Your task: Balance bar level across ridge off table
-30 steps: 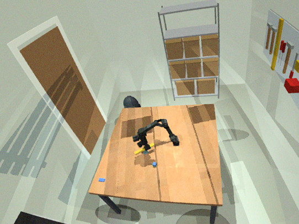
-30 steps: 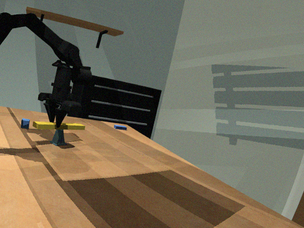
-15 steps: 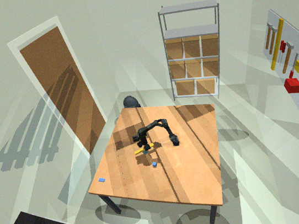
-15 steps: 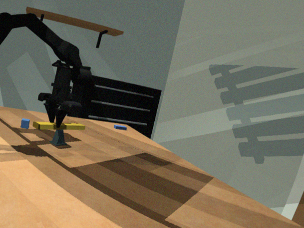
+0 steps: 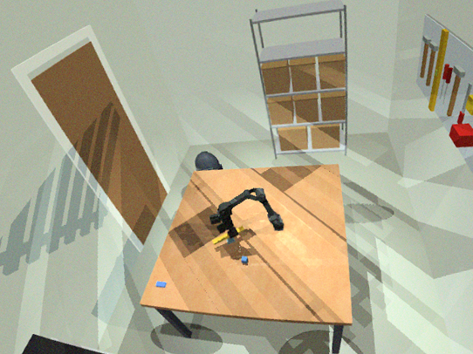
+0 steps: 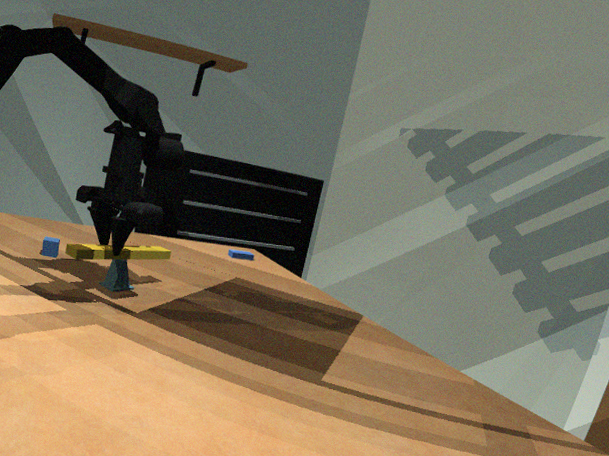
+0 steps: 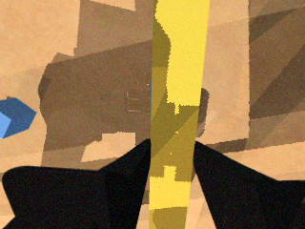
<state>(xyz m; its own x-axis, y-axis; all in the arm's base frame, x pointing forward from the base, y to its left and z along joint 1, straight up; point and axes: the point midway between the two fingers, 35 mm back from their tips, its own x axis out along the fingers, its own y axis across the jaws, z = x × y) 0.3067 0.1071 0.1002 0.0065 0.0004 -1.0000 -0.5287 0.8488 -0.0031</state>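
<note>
The bar is 2 cm ahead of my gripper tip and 2 cm to the left of it. The rest, counted from my gripper tip: blue cube: 11 cm behind, 17 cm to the left, 5 cm below; then flat blue block: 43 cm ahead, 39 cm to the left, 6 cm below.
</note>
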